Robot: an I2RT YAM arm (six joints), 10 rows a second.
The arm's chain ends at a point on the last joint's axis. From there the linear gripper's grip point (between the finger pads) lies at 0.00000 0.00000 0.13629 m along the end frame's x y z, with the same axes.
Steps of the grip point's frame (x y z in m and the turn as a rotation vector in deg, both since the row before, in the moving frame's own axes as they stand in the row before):
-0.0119, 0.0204, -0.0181, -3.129, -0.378, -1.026
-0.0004, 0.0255, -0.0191, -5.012, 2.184, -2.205
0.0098, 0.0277, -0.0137, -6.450, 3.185, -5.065
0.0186, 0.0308, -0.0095, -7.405, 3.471, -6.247
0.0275, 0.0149, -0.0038, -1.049, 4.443, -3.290
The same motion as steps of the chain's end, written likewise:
-0.0111, 0.0130, -0.0179, -3.129, -0.378, -1.026
-0.0058, 0.0137, -0.0185, -5.012, 2.184, -2.205
0.0016, 0.0128, -0.0126, -6.450, 3.185, -5.065
0.0094, 0.0137, -0.0081, -7.405, 3.471, -6.247
0.0169, 0.0127, -0.0034, -1.049, 4.443, -3.290

